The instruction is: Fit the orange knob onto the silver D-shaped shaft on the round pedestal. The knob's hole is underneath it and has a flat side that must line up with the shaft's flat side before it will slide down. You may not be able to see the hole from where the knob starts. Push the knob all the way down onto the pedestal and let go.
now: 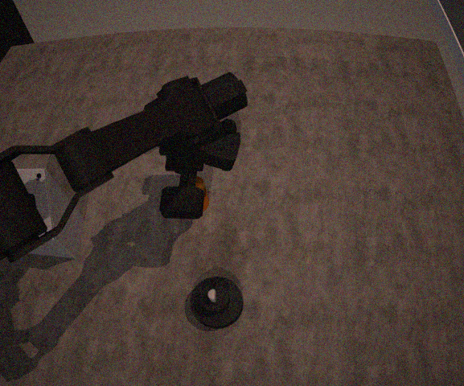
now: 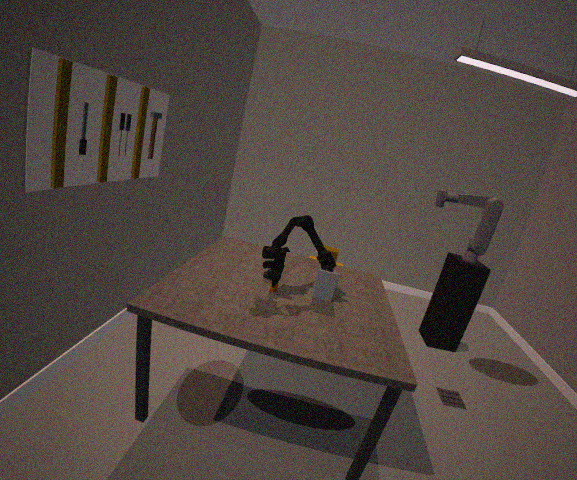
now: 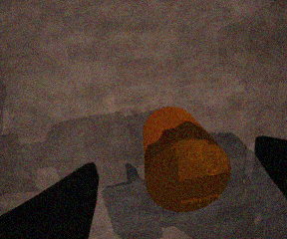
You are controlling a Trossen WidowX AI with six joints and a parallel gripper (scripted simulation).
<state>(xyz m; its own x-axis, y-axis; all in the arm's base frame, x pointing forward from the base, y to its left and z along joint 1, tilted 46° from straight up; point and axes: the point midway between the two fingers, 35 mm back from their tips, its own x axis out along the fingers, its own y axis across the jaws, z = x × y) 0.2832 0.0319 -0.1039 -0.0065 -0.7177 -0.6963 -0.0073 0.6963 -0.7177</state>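
Right now the orange knob is right at my gripper tip. From my gripper tip the other things lie so: D-shaft pedestal: 5 cm ahead, 19 cm to the right, 1 cm below.
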